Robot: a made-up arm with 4 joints.
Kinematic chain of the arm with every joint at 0, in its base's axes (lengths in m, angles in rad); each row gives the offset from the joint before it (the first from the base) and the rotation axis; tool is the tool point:
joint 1: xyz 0 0 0.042 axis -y
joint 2: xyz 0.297 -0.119 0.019 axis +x
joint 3: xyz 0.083 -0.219 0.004 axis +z
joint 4: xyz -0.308 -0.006 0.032 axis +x
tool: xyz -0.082 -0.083 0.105
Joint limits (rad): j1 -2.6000..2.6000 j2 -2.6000..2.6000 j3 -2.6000..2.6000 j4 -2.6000..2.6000
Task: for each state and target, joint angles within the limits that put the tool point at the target. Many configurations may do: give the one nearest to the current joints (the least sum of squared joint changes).
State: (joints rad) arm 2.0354 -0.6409 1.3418 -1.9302
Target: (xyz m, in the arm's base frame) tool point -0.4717 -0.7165 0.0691
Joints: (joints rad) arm 2.5998 -0.2015 1.9658 -1.9254
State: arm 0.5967 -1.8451 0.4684 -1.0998
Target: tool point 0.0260 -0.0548 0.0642
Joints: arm 0.6563 -1.8344 -0.2558 -2.0099
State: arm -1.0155 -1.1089 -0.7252 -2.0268
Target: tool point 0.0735 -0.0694 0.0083
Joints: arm -1.4608 -0.6244 -0.2898 -1.9840
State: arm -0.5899 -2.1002 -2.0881 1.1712
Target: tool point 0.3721 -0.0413 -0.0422
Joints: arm 0.2259 -1.4313 -1.8255 0.7873
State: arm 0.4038 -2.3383 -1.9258 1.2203
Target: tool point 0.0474 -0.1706 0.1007
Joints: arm 1.0006 -2.4434 -1.0592 1.2713
